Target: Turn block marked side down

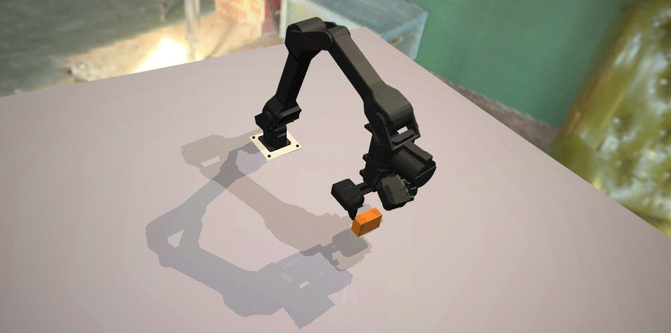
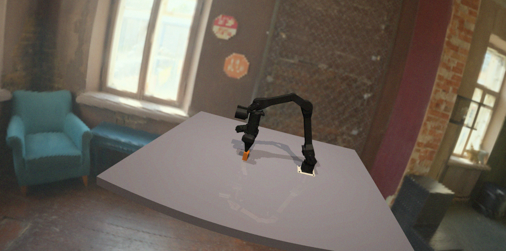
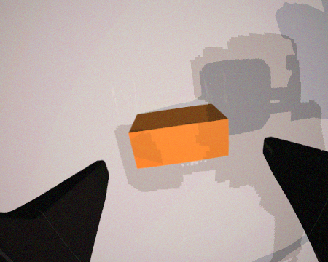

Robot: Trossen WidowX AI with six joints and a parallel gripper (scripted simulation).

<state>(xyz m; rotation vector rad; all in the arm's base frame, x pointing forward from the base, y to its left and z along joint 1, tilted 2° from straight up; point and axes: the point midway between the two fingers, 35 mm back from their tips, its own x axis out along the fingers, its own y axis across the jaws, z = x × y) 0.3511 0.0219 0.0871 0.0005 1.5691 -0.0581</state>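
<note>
Right now the orange block is 4 cm below my gripper tip and 1 cm behind it.
</note>
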